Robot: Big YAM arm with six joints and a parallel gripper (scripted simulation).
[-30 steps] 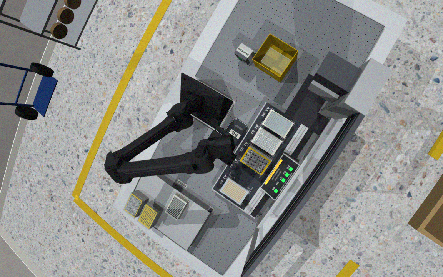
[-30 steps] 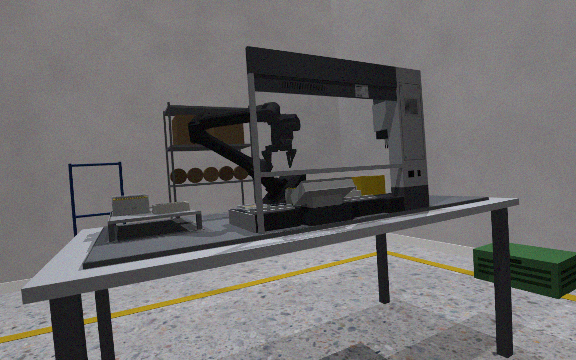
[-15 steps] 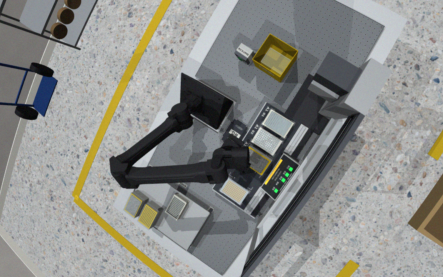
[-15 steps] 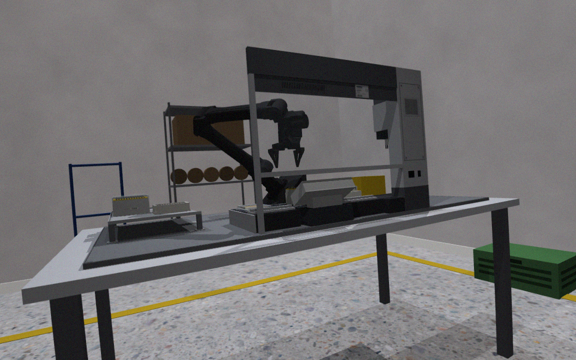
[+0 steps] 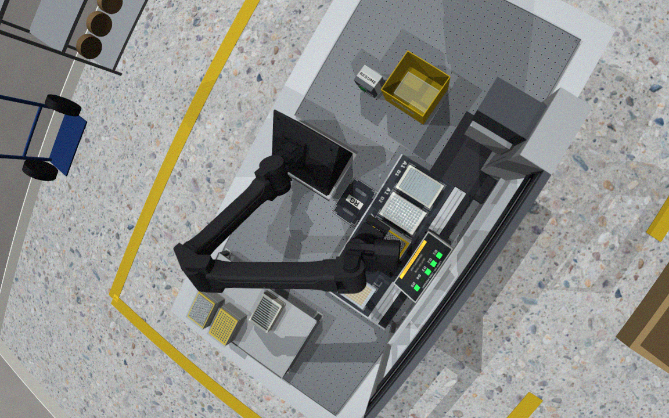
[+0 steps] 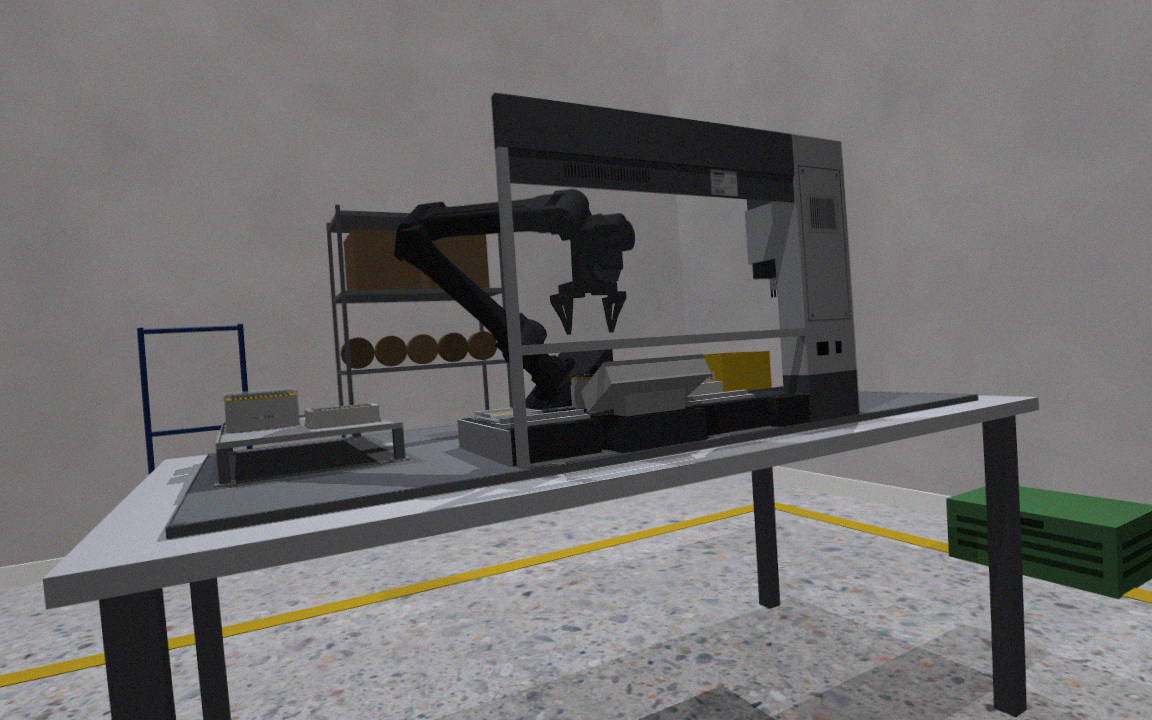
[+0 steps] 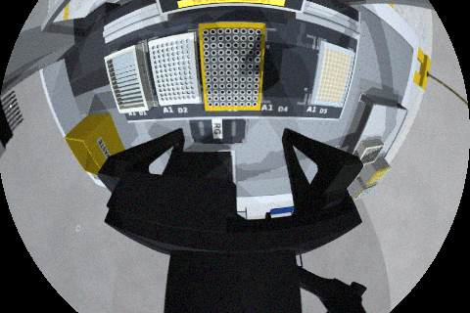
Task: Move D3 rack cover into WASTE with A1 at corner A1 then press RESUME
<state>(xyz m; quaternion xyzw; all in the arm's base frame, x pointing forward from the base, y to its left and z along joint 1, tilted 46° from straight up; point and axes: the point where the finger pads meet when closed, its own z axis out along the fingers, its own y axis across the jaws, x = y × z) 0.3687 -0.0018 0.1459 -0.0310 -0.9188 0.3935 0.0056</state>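
My hand is 40 mm short of the tip rack, 10 mm to the left of it and 110 mm above it. Also, from my hand: plate: 40 mm ahead, 100 mm to the left, 150 mm below; frame bar: 230 mm ahead, 40 mm to the left, 30 mm below; frame post: 210 mm ahead, 260 mm to the right, 30 mm above.
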